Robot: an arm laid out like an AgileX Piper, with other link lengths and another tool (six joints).
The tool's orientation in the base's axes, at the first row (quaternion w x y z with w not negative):
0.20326, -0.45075, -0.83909, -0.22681
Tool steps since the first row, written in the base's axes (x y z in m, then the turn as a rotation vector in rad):
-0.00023, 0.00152, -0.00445, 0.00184, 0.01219, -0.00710
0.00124, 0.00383, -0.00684, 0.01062, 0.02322, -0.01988
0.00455, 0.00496, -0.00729, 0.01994, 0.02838, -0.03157
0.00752, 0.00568, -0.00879, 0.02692, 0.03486, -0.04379
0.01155, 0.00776, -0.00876, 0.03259, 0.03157, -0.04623
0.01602, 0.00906, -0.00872, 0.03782, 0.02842, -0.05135
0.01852, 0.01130, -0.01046, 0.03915, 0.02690, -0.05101
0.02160, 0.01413, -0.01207, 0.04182, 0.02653, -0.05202
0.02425, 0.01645, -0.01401, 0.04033, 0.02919, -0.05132
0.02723, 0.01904, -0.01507, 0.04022, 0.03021, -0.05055
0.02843, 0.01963, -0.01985, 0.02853, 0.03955, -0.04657
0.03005, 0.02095, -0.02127, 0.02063, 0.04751, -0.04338
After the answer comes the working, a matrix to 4 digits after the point.
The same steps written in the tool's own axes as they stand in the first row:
-0.00130, -0.00033, 0.00451, 0.00328, 0.00614, 0.01240
-0.00182, 0.00158, 0.00756, -0.00085, 0.01648, 0.02783
-0.00301, 0.00486, 0.00811, -0.00856, 0.02462, 0.03899
-0.00487, 0.00743, 0.00933, -0.01449, 0.03131, 0.05164
-0.00553, 0.01188, 0.00993, -0.02091, 0.03403, 0.05100
-0.00693, 0.01632, 0.01002, -0.02846, 0.03591, 0.05268
-0.00766, 0.01920, 0.01236, -0.02997, 0.03636, 0.05137
-0.00824, 0.02288, 0.01485, -0.03213, 0.03824, 0.05161
-0.00911, 0.02589, 0.01737, -0.02922, 0.03842, 0.05275
-0.00949, 0.02948, 0.01929, -0.02807, 0.03898, 0.05271
-0.01232, 0.02984, 0.02335, -0.01372, 0.03443, 0.05633
-0.01304, 0.03158, 0.02503, -0.00265, 0.03226, 0.05930

The tool's axes in the first row as the columns of a matrix, in the base's axes (rounded; the answer above uses it unrounded):
-0.5110, 0.8486, -0.1366
0.6642, 0.4908, 0.5639
0.5456, 0.1974, -0.8145

